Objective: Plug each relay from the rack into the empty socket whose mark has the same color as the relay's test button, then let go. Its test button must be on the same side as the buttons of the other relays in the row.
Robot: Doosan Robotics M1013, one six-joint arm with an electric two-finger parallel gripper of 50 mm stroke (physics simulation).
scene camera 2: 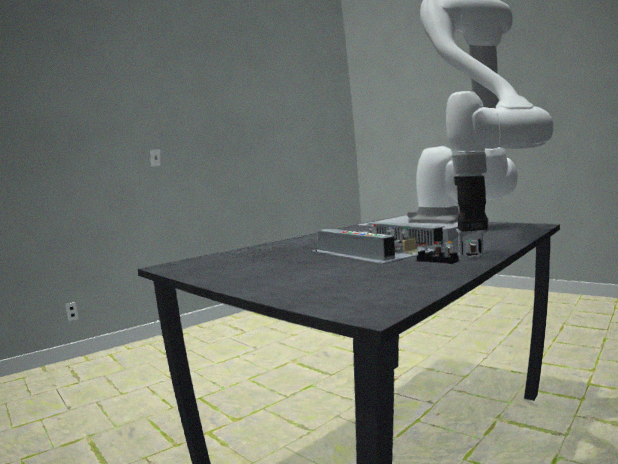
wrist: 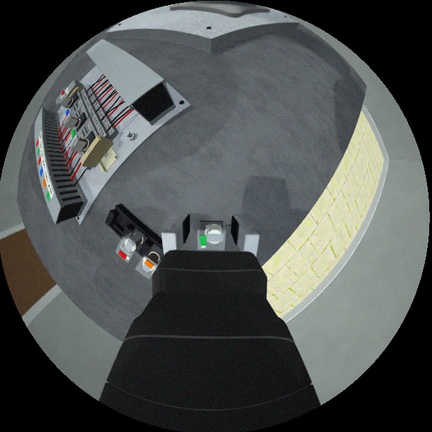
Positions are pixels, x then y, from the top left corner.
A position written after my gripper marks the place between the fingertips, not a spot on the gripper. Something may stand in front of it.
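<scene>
You'd find my gripper in the wrist view (210, 223), and it's there in scene camera 2 (470, 253) too.
</scene>
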